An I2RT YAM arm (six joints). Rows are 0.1 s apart.
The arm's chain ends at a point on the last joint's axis. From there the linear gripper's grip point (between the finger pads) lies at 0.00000 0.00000 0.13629 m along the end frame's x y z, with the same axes.
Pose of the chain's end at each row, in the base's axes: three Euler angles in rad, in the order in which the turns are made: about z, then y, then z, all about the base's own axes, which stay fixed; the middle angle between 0 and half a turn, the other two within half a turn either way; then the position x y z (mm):
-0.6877 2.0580 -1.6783 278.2 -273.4 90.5
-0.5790 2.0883 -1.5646 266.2 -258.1 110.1
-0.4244 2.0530 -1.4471 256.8 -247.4 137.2
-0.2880 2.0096 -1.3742 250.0 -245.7 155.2
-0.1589 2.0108 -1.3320 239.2 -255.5 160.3
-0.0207 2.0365 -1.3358 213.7 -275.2 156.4
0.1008 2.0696 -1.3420 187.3 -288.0 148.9
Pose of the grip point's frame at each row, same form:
-0.6877 2.0580 -1.6783 265.3 -393.1 26.7
-0.5790 2.0883 -1.5646 266.9 -376.5 42.7
-0.4244 2.0530 -1.4471 271.7 -367.2 74.0
-0.2880 2.0096 -1.3742 274.1 -366.7 97.3
-0.1589 2.0108 -1.3320 268.4 -375.3 102.2
-0.0207 2.0365 -1.3358 242.1 -393.6 95.2
0.1008 2.0696 -1.3420 214.4 -404.6 83.7

